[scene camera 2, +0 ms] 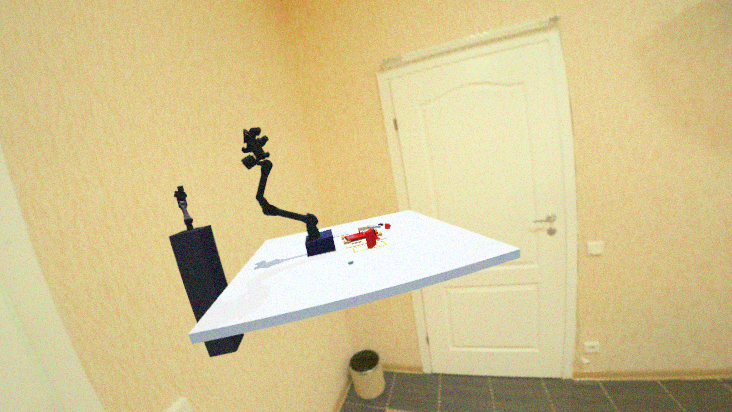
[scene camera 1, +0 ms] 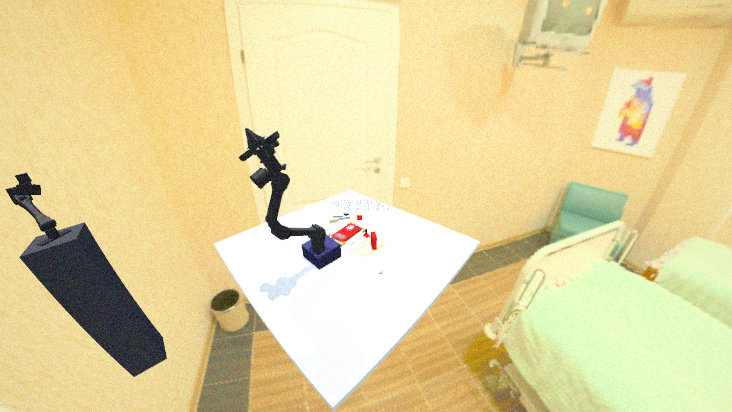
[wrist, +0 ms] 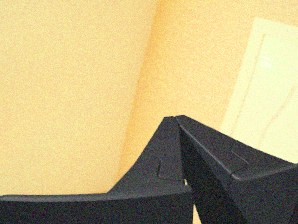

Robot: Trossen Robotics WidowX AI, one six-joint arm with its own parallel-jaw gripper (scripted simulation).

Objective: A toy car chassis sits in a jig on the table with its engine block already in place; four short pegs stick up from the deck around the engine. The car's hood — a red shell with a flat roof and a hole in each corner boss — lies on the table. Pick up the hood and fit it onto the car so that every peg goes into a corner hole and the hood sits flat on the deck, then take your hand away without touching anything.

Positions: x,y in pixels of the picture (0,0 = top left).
Labels:
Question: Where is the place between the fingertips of the gripper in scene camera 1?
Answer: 245,128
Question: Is the gripper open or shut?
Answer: Shut.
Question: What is the gripper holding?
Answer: Nothing.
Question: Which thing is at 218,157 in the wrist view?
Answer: The gripper.

